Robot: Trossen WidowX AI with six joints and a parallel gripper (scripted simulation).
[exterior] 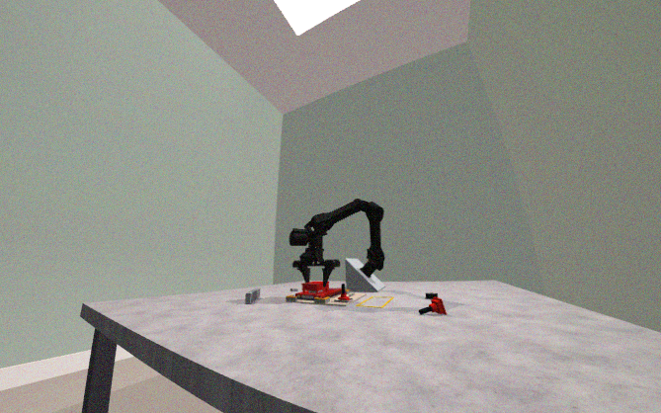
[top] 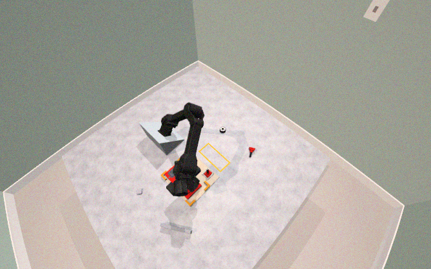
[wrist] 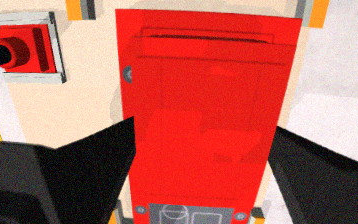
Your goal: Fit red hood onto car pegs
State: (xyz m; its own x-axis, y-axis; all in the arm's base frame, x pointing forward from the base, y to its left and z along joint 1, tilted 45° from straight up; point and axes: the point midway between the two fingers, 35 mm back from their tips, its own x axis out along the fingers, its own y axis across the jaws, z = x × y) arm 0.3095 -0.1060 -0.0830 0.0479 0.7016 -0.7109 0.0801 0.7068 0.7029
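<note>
Right now my gripper tip is 2 cm above the engine block. Also, from my gripper tip: small ring: 42 cm to the left, 7 cm behind, 4 cm below; red hood: 1 cm above.
</note>
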